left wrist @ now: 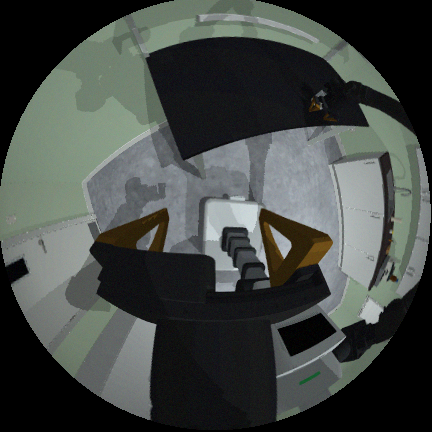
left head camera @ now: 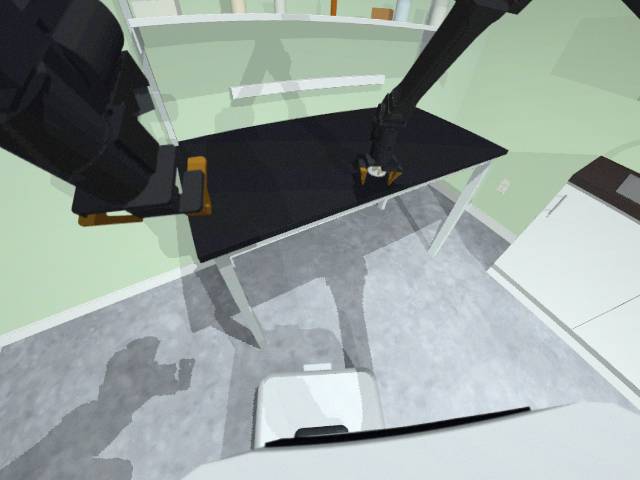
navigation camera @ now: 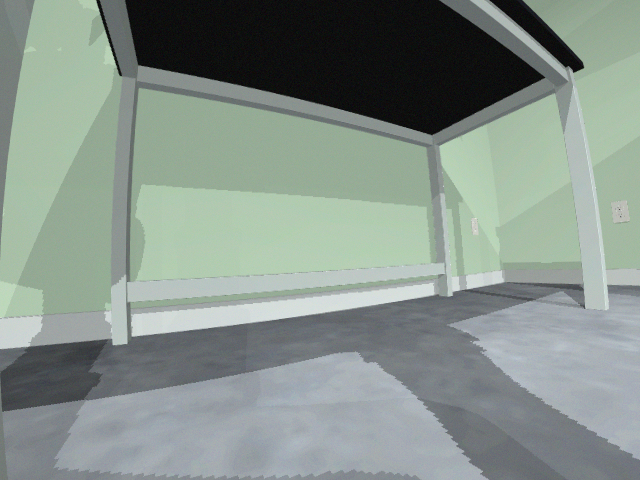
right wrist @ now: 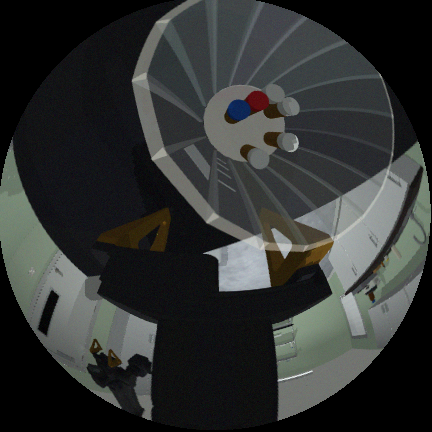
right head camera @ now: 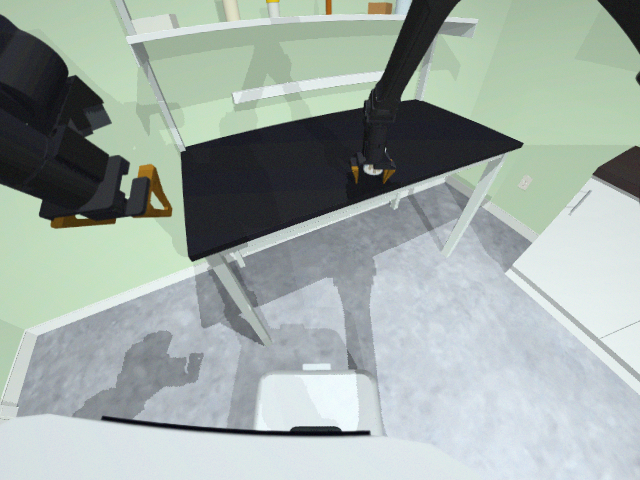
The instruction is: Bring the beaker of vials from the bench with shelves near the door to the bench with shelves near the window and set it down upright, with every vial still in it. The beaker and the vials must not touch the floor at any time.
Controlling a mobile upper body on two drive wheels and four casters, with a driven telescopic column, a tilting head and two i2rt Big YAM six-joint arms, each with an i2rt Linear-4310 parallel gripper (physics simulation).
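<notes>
The clear glass beaker [right wrist: 220,135] [left head camera: 376,171] [right head camera: 372,169] stands upright on the black bench top [left head camera: 279,170] [right head camera: 258,180] [left wrist: 215,95] [right wrist: 75,150] near its front edge. Several vials stand inside it, one with a blue cap [right wrist: 239,109], one with a red cap [right wrist: 257,101], the others with white caps. My right gripper [left head camera: 376,181] [right head camera: 370,181] [left wrist: 316,114] [right wrist: 214,212] is open at the beaker, pointing down; in the right wrist view one fingertip shows through the glass near the rim. My left gripper [left head camera: 175,215] [right head camera: 142,217] [left wrist: 213,212] is open and empty, left of the bench.
A white shelf [left head camera: 289,20] [right head camera: 289,24] with bottles and boxes hangs above the bench. Bench legs [left head camera: 454,211] [right head camera: 473,206] [navigation camera: 584,206] stand at the corners. A white cabinet [left head camera: 568,253] [right head camera: 589,248] stands at the right. The robot's white base [left head camera: 320,403] is in front of the bench.
</notes>
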